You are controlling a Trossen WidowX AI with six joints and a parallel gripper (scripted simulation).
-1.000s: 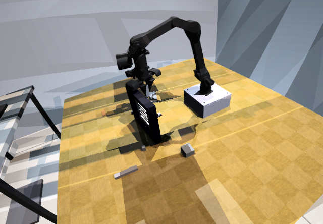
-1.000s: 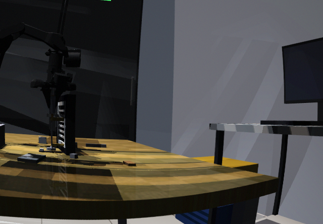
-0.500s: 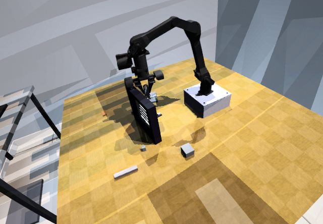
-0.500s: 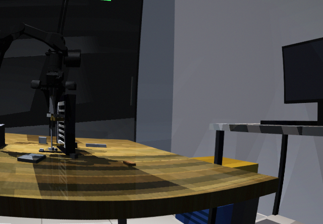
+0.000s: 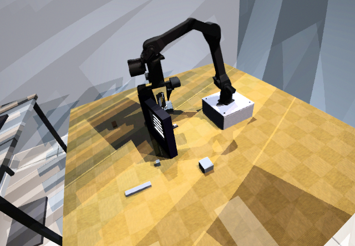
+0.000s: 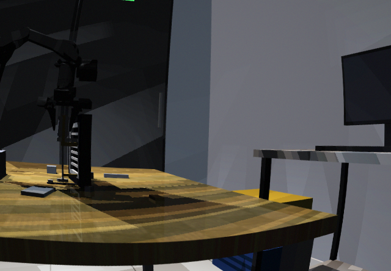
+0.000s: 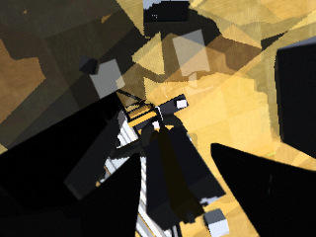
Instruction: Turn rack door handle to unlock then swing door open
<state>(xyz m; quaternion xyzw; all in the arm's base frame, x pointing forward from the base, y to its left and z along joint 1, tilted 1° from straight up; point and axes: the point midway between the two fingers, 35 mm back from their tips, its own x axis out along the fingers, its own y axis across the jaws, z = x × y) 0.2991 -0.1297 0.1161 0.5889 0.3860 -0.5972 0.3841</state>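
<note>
Right now my gripper tip is 3 cm above the upright door handle. From my gripper tip the other things lie so: flat dark plate 16 cm to the right, 16 cm below, 11 cm behind; then grey bar 28 cm ahead, 21 cm to the left, 16 cm below.
</note>
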